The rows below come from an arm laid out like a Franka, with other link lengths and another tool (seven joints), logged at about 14 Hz.
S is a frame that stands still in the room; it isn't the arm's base.
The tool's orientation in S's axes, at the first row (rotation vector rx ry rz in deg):
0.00, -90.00, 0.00
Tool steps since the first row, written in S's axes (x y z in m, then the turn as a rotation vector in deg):
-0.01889, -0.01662, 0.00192, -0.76, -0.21, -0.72
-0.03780, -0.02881, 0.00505, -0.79, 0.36, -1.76
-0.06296, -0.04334, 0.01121, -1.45, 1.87, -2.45
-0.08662, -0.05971, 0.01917, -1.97, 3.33, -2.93
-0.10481, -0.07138, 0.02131, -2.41, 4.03, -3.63
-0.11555, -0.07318, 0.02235, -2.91, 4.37, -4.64
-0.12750, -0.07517, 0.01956, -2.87, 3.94, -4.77
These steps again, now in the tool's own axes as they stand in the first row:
0.00192, -0.01662, 0.01889, -0.72, -0.21, 0.76
0.00505, -0.02881, 0.03780, -1.76, 0.36, 0.79
0.01121, -0.04334, 0.06296, -2.45, 1.87, 1.45
0.01917, -0.05971, 0.08662, -2.93, 3.33, 1.97
0.02131, -0.07138, 0.10481, -3.63, 4.03, 2.41
0.02235, -0.07318, 0.11555, -4.64, 4.37, 2.91
0.01956, -0.07517, 0.12750, -4.77, 3.94, 2.87

